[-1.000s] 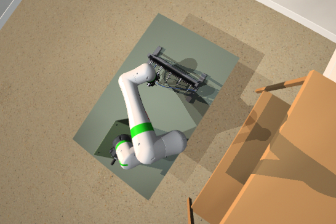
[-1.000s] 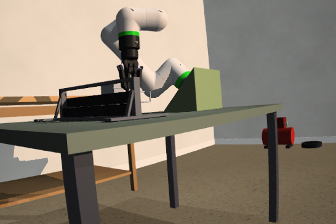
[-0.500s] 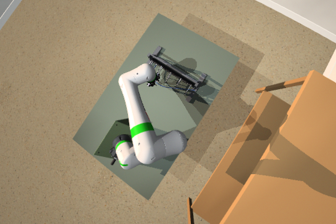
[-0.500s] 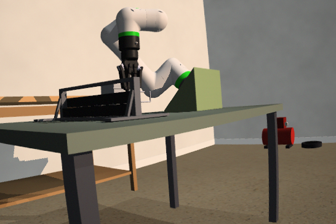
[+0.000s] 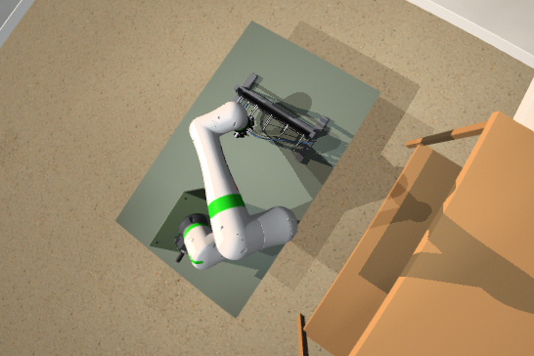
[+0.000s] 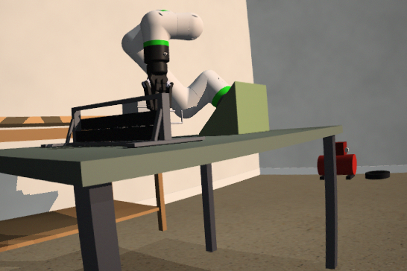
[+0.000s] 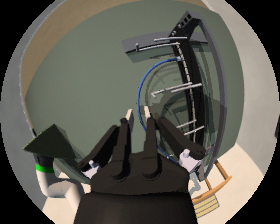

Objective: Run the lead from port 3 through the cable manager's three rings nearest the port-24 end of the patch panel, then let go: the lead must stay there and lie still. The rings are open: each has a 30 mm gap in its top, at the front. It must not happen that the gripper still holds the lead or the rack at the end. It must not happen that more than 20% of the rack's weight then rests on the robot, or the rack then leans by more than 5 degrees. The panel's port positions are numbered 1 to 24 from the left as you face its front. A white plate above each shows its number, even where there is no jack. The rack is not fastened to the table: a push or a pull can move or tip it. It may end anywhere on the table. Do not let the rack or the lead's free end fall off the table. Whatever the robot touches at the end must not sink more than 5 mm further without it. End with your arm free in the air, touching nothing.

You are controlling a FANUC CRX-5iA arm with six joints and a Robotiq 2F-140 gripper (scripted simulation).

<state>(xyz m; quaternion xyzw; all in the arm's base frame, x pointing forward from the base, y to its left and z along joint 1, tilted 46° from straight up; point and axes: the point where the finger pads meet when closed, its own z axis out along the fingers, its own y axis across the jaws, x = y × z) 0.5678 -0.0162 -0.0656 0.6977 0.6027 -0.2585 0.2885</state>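
Now: the dark rack 160 mm ahead of my hand, 70 mm to the right of it and 10 mm below it.
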